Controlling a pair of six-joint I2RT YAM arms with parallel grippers.
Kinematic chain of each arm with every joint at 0, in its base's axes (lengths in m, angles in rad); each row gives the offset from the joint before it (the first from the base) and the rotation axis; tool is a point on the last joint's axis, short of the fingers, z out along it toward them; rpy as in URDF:
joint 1: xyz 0 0 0.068 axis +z
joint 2: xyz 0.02 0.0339 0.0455 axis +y
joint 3: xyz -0.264 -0.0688 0 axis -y
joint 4: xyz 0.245 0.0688 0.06 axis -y
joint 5: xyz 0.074 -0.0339 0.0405 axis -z
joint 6: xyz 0.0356 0 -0.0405 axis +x
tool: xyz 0 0 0 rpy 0 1.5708 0
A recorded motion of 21 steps. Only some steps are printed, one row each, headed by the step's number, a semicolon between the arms.
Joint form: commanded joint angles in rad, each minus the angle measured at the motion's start. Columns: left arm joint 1, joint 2, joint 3, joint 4, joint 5, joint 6; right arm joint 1, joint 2, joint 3, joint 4, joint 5, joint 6.
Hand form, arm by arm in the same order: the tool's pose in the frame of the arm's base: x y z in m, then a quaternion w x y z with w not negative. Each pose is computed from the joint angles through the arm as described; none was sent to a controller.
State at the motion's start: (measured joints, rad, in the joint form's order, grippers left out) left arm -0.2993 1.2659 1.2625 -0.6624 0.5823 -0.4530; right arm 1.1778 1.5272 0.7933 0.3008 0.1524 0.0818
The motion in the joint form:
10: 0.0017 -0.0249 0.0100 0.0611 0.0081 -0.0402; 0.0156 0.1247 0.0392 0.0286 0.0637 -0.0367
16: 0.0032 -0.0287 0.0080 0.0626 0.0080 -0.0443; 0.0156 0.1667 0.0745 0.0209 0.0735 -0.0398
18: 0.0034 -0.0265 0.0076 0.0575 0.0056 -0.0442; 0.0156 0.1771 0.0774 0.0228 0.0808 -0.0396
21: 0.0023 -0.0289 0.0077 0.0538 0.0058 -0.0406; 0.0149 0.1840 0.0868 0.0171 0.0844 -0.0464
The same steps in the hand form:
10: 0.2473 -0.0966 0.3751 0.32537 0.05698 0.84901 -0.41239; 0.1355 0.3211 0.1874 0.47018 -0.41643 0.74594 0.22157
16: 0.2466 -0.0959 0.3755 0.32622 0.05507 0.84847 -0.41310; 0.1392 0.3296 0.1835 0.46794 -0.41781 0.74896 0.21338
18: 0.2469 -0.0959 0.3743 0.32363 0.05330 0.85038 -0.41143; 0.1400 0.3308 0.1811 0.46769 -0.41699 0.75073 0.20923
21: 0.2460 -0.0959 0.3746 0.32361 0.05517 0.85049 -0.41098; 0.1410 0.3324 0.1810 0.46821 -0.41900 0.75038 0.20529

